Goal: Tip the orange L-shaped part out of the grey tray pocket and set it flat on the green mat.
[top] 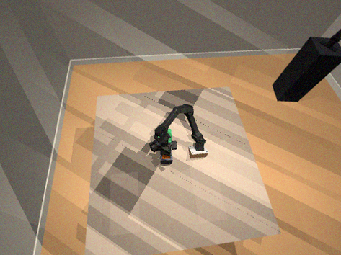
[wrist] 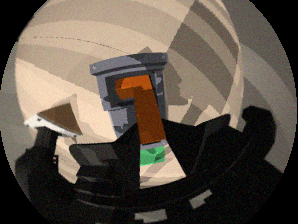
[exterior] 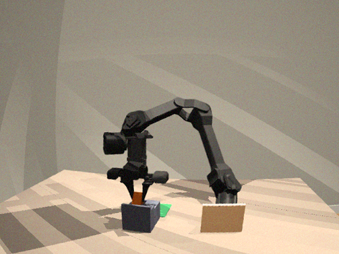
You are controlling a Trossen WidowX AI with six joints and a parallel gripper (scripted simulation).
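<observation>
The green mat is 140 mm to the right of my gripper tip and 90 mm below it. The rest, counted from my gripper tip: orange L-shaped part: 30 mm to the left, 30 mm below, 20 mm behind.
</observation>
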